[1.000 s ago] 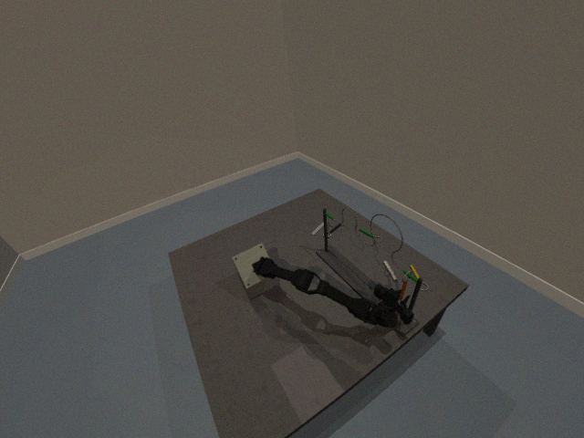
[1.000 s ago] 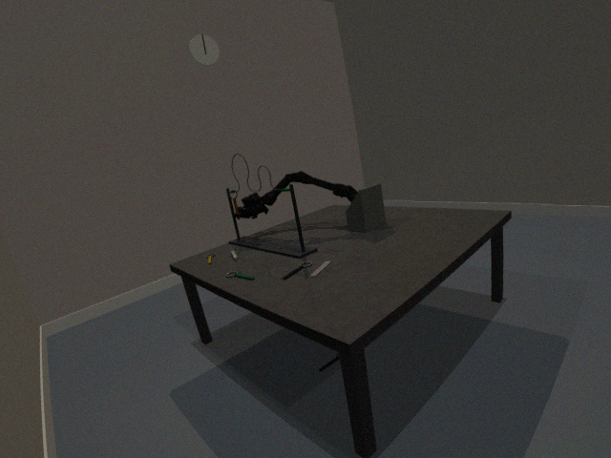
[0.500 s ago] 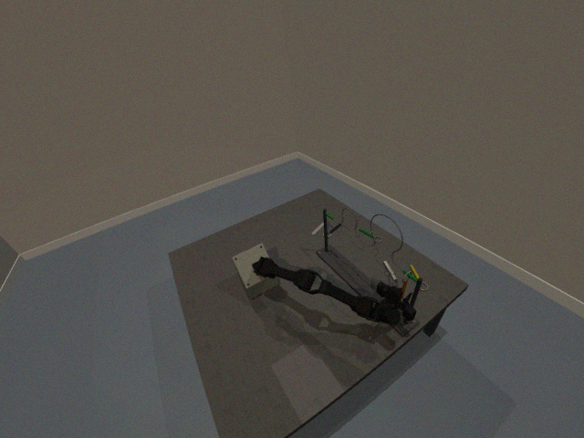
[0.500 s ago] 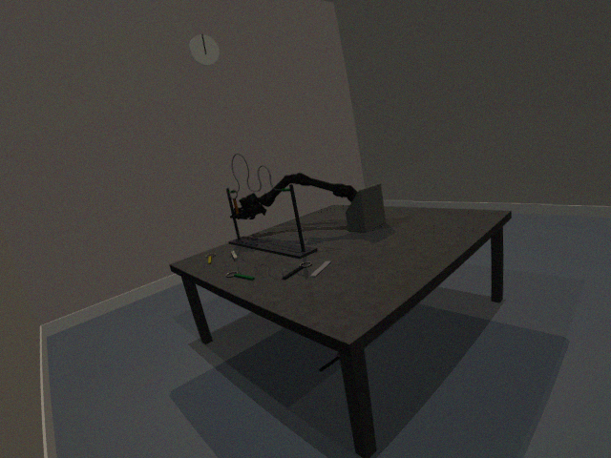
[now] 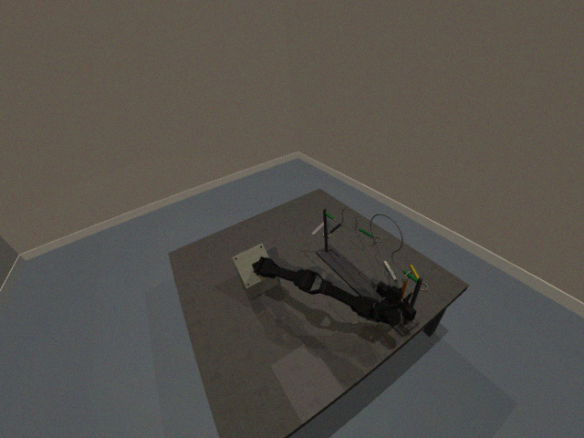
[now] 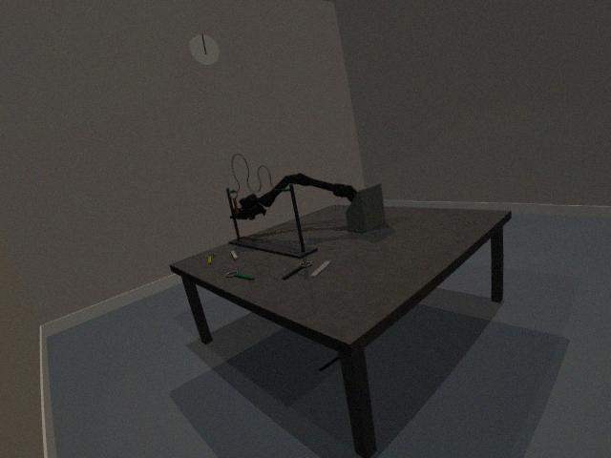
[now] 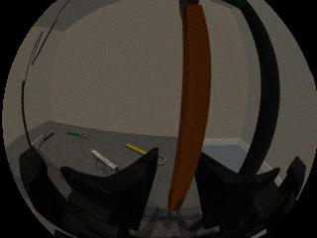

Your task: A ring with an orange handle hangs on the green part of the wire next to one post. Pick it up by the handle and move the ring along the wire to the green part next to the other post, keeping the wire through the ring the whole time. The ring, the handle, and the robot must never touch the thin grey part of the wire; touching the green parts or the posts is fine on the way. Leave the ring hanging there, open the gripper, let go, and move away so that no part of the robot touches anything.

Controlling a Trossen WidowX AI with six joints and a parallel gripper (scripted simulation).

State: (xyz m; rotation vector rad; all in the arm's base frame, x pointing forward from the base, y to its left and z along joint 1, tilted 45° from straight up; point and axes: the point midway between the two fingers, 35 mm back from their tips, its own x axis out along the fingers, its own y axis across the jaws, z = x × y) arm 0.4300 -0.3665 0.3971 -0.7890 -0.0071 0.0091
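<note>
The ring with orange handle is 8 cm above my gripper tip and 4 cm behind it. The rest, counted from my gripper tip: green-handled ring (47 cm to the left, 27 cm ahead, 16 cm below); black-handled ring (67 cm to the left, 16 cm below, 10 cm ahead); white piece (20 cm to the left, 15 cm below, 14 cm ahead).
</note>
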